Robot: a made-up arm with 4 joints.
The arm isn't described. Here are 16 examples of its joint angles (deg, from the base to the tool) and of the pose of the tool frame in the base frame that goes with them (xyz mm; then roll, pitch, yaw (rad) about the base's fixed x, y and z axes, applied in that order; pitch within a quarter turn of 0, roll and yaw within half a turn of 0).
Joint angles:
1: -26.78 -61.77 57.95 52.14
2: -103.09 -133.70 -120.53 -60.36
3: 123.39 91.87 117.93 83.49
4: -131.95 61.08 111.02 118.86
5: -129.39 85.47 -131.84 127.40
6: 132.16 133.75 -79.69 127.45
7: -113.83 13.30 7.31 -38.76
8: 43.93 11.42 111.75 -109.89
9: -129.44 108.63 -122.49 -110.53
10: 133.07 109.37 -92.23 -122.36
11: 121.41 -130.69 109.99 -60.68
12: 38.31 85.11 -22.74 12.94
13: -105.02 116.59 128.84 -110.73
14: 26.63 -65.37 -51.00 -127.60
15: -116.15 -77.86 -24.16 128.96
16: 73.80 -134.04 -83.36 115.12
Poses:
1: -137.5 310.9 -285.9 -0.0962 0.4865 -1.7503
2: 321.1 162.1 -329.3 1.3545 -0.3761 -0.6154
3: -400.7 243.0 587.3 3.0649 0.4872 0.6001
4: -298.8 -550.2 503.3 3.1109 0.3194 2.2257
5: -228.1 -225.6 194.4 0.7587 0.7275 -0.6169
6: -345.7 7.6 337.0 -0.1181 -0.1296 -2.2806
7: -102.7 -206.7 239.1 -0.6464 -0.2302 -2.1178
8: 124.9 416.3 460.5 -1.7325 0.0734 -1.1768
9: 304.6 167.0 279.5 2.4031 0.5340 -0.8891
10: 54.2 -323.4 180.4 2.2385 0.0367 -2.4028
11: -260.2 -172.4 -115.8 2.9123 -0.2622 0.7811
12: 222.9 162.2 491.6 -1.1271 -1.1653 2.0388
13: 280.0 369.9 414.1 0.2094 0.5954 -3.0578
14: 67.1 409.0 100.5 -1.1892 0.6090 1.7101
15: 603.1 24.7 -83.6 -2.9455 1.1018 -0.8948
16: -298.1 -228.2 367.7 -1.9312 0.0832 2.9396
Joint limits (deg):
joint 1: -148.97..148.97
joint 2: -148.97..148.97
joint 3: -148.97..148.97
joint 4: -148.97..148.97
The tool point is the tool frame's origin. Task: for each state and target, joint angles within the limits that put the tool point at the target. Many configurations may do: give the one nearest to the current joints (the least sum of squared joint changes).
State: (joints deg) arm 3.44 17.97 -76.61 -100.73
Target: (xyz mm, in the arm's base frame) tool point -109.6 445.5 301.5
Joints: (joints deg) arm 17.92 19.83 -37.85 -148.09
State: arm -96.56 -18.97 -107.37 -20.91
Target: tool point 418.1 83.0 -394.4
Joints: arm -50.40 -58.79 -130.34 -14.91
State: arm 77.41 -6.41 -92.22 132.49
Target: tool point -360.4 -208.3 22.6
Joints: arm 91.41 -44.61 -64.90 148.97
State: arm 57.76 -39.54 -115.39 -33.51
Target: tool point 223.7 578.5 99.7
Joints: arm 41.02 -8.88 -114.31 -39.78
